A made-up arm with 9 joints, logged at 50 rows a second.
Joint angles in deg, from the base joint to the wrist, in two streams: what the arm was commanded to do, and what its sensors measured. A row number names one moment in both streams.
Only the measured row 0 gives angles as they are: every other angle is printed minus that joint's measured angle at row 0.
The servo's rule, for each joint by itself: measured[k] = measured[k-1] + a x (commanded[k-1-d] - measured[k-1]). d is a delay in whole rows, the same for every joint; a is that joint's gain. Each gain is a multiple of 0.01, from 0.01 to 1. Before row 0 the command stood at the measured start. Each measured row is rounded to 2 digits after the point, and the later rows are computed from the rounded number. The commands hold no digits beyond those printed.
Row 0, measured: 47.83 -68.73 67.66 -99.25 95.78 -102.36 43.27 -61.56 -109.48
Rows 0 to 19, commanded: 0.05 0.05 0.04 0.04 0.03 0.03 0.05 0.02 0.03; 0.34 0.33 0.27 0.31 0.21 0.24 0.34 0.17 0.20; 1.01 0.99 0.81 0.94 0.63 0.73 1.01 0.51 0.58; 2.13 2.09 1.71 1.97 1.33 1.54 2.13 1.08 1.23; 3.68 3.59 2.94 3.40 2.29 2.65 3.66 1.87 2.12; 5.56 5.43 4.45 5.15 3.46 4.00 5.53 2.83 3.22; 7.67 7.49 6.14 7.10 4.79 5.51 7.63 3.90 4.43; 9.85 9.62 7.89 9.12 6.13 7.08 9.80 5.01 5.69; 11.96 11.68 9.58 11.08 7.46 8.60 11.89 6.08 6.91; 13.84 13.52 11.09 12.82 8.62 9.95 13.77 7.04 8.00; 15.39 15.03 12.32 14.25 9.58 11.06 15.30 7.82 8.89; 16.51 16.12 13.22 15.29 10.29 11.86 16.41 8.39 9.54; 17.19 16.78 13.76 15.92 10.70 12.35 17.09 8.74 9.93; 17.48 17.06 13.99 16.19 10.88 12.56 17.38 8.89 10.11; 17.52 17.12 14.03 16.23 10.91 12.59 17.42 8.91 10.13; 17.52 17.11 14.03 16.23 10.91 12.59 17.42 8.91 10.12; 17.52 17.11 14.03 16.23 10.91 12.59 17.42 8.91 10.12; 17.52 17.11 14.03 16.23 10.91 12.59 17.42 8.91 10.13; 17.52 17.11 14.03 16.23 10.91 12.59 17.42 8.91 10.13; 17.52 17.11 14.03 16.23 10.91 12.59 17.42 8.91 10.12
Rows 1 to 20, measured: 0.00 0.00 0.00 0.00 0.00 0.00 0.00 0.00 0.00; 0.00 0.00 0.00 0.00 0.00 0.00 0.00 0.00 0.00; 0.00 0.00 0.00 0.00 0.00 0.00 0.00 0.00 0.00; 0.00 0.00 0.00 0.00 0.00 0.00 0.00 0.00 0.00; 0.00 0.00 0.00 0.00 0.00 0.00 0.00 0.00 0.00; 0.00 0.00 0.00 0.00 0.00 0.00 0.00 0.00 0.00; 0.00 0.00 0.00 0.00 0.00 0.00 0.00 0.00 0.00; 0.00 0.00 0.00 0.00 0.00 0.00 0.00 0.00 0.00; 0.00 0.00 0.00 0.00 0.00 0.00 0.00 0.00 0.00; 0.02 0.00 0.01 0.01 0.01 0.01 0.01 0.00 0.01; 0.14 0.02 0.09 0.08 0.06 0.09 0.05 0.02 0.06; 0.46 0.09 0.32 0.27 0.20 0.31 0.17 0.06 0.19; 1.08 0.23 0.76 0.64 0.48 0.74 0.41 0.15 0.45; 2.04 0.47 1.46 1.25 0.93 1.41 0.80 0.30 0.87; 3.34 0.82 2.42 2.11 1.56 2.32 1.37 0.53 1.46; 4.94 1.29 3.61 3.21 2.37 3.44 2.12 0.83 2.20; 6.76 1.87 4.98 4.51 3.31 4.71 3.04 1.21 3.07; 8.68 2.56 6.45 5.96 4.35 6.07 4.10 1.65 4.03; 10.59 3.33 7.93 7.47 5.42 7.43 5.26 2.14 5.02; 12.37 4.15 9.33 8.96 6.46 8.70 6.46 2.65 5.99
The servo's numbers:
d 9
a 0.37 0.07 0.32 0.22 0.25 0.35 0.12 0.09 0.25

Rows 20 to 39, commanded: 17.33 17.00 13.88 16.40 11.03 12.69 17.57 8.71 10.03; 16.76 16.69 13.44 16.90 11.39 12.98 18.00 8.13 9.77; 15.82 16.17 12.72 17.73 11.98 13.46 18.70 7.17 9.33; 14.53 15.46 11.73 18.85 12.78 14.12 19.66 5.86 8.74; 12.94 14.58 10.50 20.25 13.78 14.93 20.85 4.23 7.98; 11.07 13.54 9.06 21.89 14.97 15.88 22.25 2.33 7.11; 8.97 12.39 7.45 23.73 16.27 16.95 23.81 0.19 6.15; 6.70 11.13 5.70 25.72 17.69 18.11 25.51 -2.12 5.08; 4.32 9.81 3.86 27.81 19.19 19.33 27.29 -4.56 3.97; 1.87 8.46 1.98 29.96 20.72 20.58 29.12 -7.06 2.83; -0.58 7.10 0.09 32.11 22.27 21.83 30.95 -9.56 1.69; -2.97 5.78 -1.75 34.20 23.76 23.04 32.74 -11.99 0.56; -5.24 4.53 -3.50 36.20 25.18 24.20 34.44 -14.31 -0.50; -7.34 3.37 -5.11 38.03 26.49 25.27 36.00 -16.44 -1.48; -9.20 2.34 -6.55 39.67 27.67 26.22 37.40 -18.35 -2.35; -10.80 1.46 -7.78 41.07 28.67 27.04 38.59 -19.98 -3.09; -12.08 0.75 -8.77 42.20 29.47 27.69 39.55 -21.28 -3.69; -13.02 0.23 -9.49 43.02 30.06 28.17 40.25 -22.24 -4.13; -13.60 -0.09 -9.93 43.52 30.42 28.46 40.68 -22.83 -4.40; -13.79 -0.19 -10.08 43.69 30.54 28.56 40.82 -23.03 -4.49
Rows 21 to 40, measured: 13.90 4.99 10.57 10.35 7.42 9.81 7.65 3.17 6.88; 15.12 5.82 11.59 11.58 8.24 10.70 8.78 3.67 7.64; 15.99 6.61 12.36 12.59 8.90 11.35 9.81 4.14 8.26; 16.56 7.35 12.89 13.39 9.40 11.78 10.72 4.57 8.73; 16.92 8.03 13.25 14.01 9.78 12.06 11.52 4.96 9.08; 17.14 8.67 13.50 14.50 10.06 12.25 12.23 5.32 9.34; 17.28 9.26 13.67 14.88 10.27 12.37 12.85 5.64 9.54; 17.37 9.81 13.79 15.18 10.43 12.45 13.40 5.93 9.69; 17.43 10.32 13.87 15.41 10.55 12.50 13.88 6.20 9.80; 17.39 10.79 13.87 15.63 10.67 12.57 14.32 6.43 9.86; 17.16 11.20 13.73 15.91 10.85 12.71 14.76 6.58 9.84; 16.66 11.55 13.41 16.31 11.13 12.97 15.23 6.63 9.71; 15.87 11.82 12.87 16.87 11.54 13.37 15.76 6.56 9.47; 14.79 12.01 12.11 17.61 12.10 13.92 16.37 6.35 9.10; 13.41 12.12 11.13 18.55 12.82 14.61 17.08 5.99 8.60; 11.77 12.14 9.95 19.69 13.68 15.43 17.89 5.47 7.99; 9.89 12.07 8.59 21.02 14.68 16.37 18.80 4.79 7.26; 7.83 11.91 7.08 22.51 15.81 17.41 19.82 3.95 6.44; 5.62 11.67 5.45 24.15 17.04 18.52 20.94 2.96 5.54; 3.33 11.35 3.73 25.90 18.35 19.68 22.14 1.83 4.58
